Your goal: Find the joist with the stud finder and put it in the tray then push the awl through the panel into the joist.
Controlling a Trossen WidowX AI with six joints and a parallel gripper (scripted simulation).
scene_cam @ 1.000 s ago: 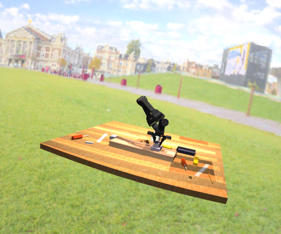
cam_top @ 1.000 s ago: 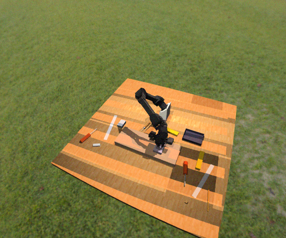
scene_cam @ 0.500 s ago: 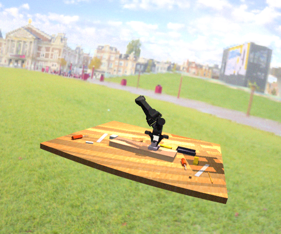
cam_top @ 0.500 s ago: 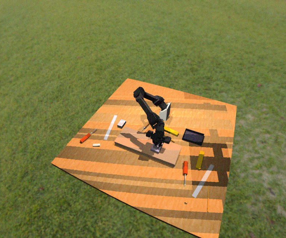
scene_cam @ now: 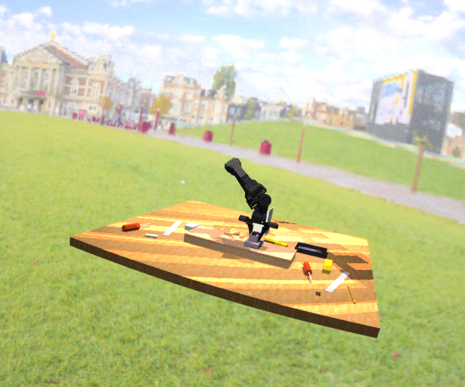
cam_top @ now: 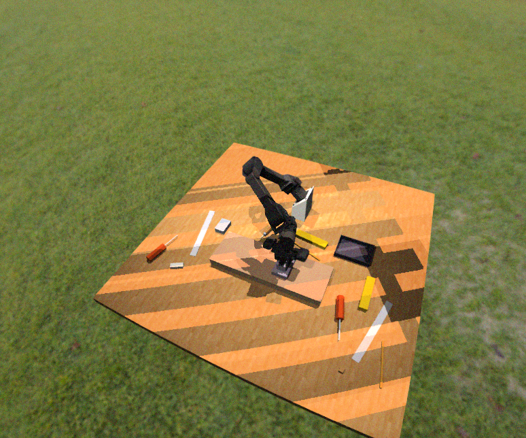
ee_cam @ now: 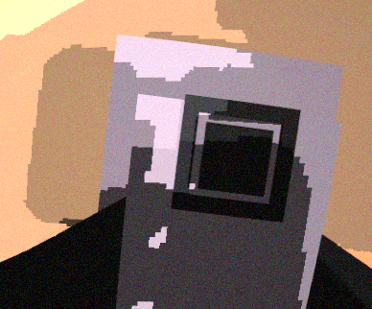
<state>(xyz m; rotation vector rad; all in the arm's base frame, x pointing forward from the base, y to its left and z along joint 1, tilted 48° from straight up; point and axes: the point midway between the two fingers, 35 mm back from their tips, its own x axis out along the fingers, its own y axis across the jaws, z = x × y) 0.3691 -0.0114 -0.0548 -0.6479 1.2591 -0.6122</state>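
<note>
Now: the dark tray 220 mm behind my gripper tip, 270 mm to the left of it and 50 mm below it. Round my gripper tip: stud finder: 10 mm ahead, 20 mm above; then awl: 190 mm behind, 150 mm to the right, 60 mm below; then grey block: 150 mm behind, 370 mm to the right, 50 mm below.
</note>
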